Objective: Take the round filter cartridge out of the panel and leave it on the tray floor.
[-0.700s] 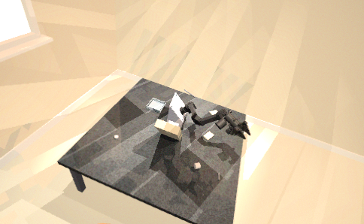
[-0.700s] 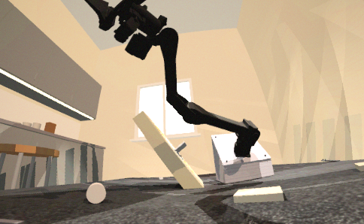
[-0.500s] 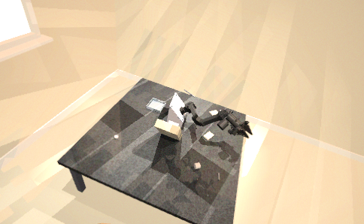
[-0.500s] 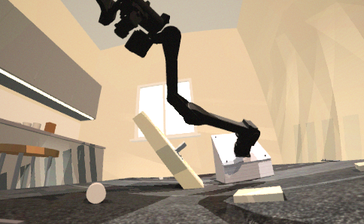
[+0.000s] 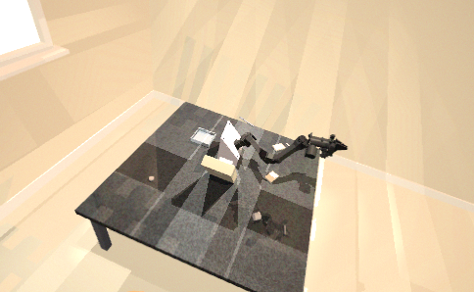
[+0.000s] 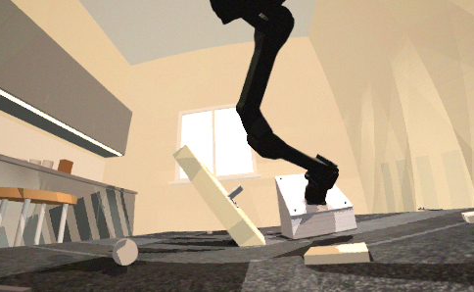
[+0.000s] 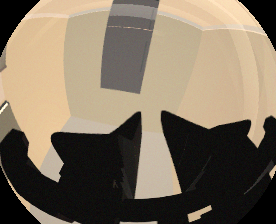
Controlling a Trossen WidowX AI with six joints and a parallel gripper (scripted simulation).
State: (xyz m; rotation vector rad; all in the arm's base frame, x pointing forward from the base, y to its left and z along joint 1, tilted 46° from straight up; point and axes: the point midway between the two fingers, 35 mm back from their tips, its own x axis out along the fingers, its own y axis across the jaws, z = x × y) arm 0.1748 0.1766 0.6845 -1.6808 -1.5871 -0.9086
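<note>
Right now my gripper tip is 63 cm to the left of the round filter cartridge, 26 cm above it and 25 cm short of it. From my gripper tip the other things lie so: tan service panel (63 cm to the right, 34 cm below, 21 cm ahead); grey tray (93 cm to the right, 49 cm below, 16 cm behind); thin stick (50 cm below, 32 cm ahead, 14 cm to the right).
</note>
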